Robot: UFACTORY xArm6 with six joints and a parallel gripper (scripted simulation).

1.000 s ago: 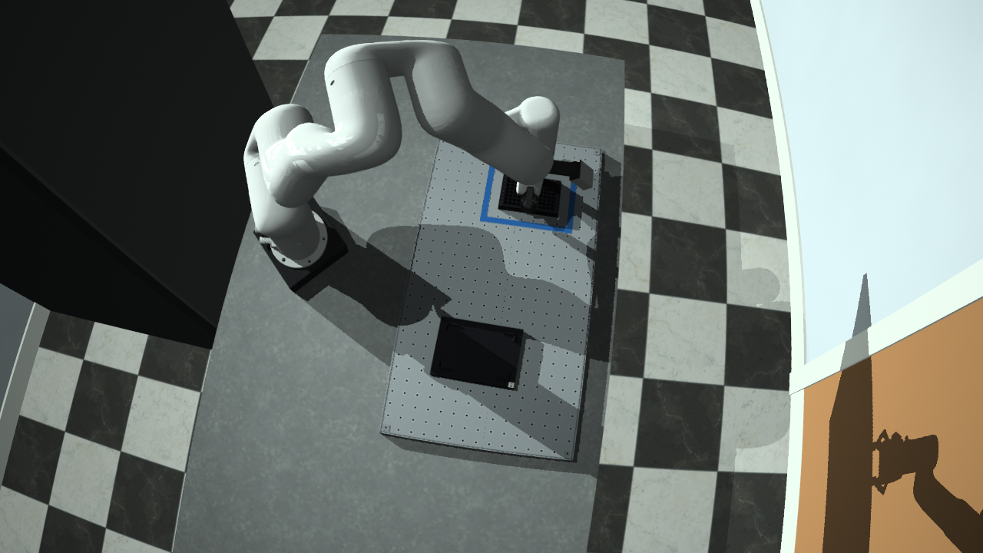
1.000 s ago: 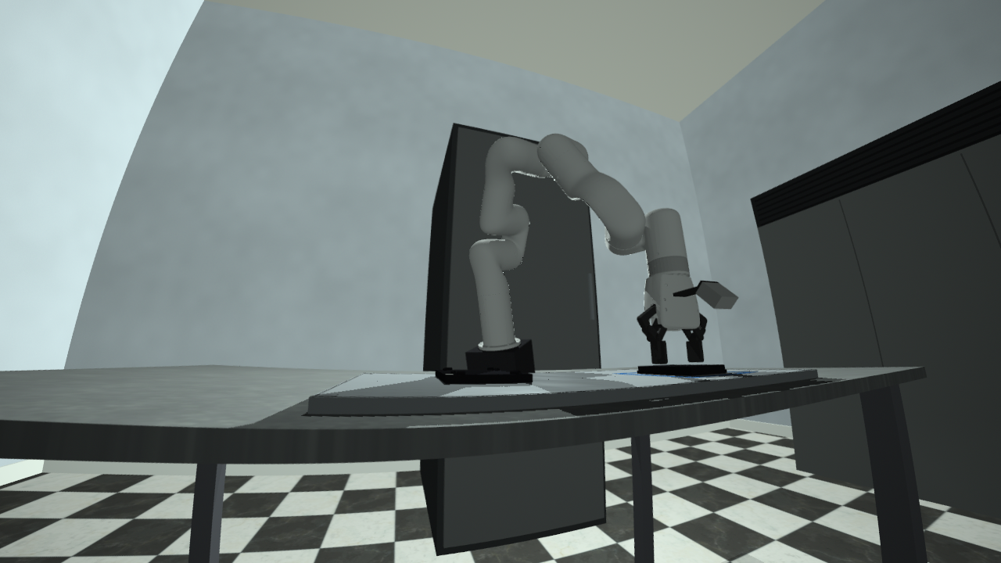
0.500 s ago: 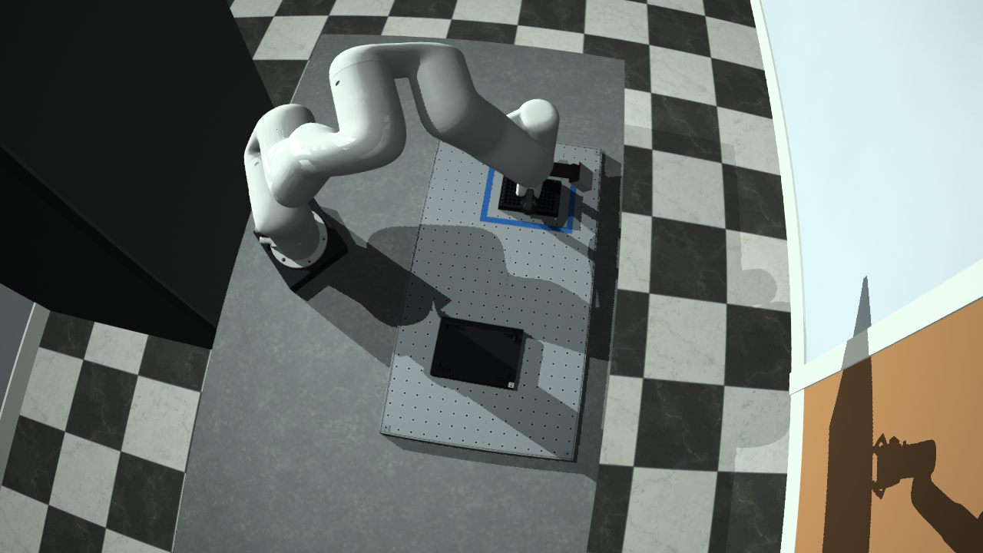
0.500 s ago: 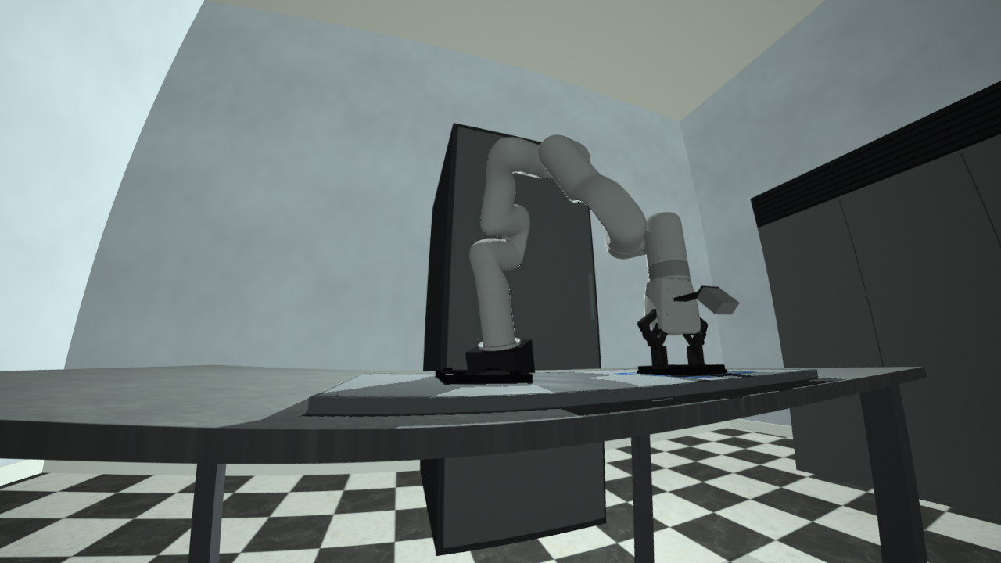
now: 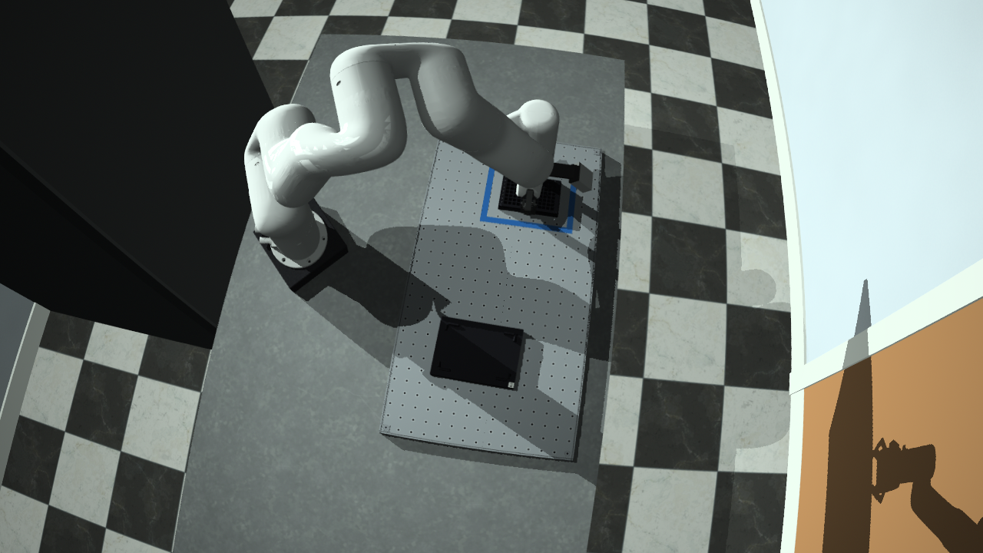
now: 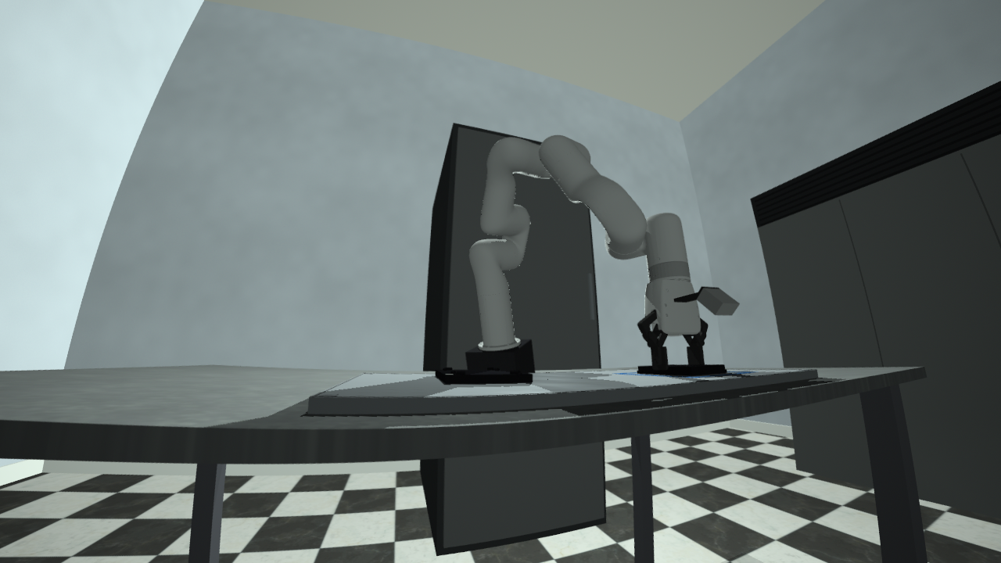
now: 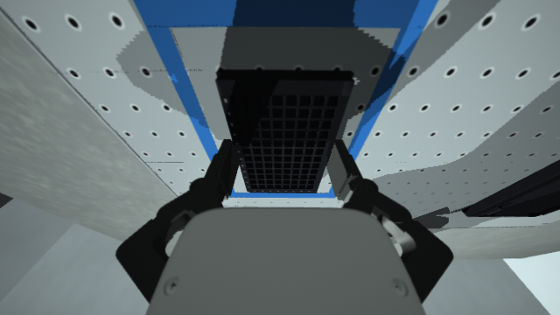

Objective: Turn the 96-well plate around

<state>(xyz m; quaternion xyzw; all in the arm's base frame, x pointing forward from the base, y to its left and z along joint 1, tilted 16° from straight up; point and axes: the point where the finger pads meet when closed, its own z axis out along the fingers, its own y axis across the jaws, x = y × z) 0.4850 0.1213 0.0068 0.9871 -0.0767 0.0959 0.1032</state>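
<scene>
Right now my hand is 10 mm above the black 96-well plate. Round my hand: small white A1 mark: 60 mm behind, 410 mm to the right, 10 mm below; black plate nest N1: 120 mm behind, 340 mm to the right, 10 mm below.
</scene>
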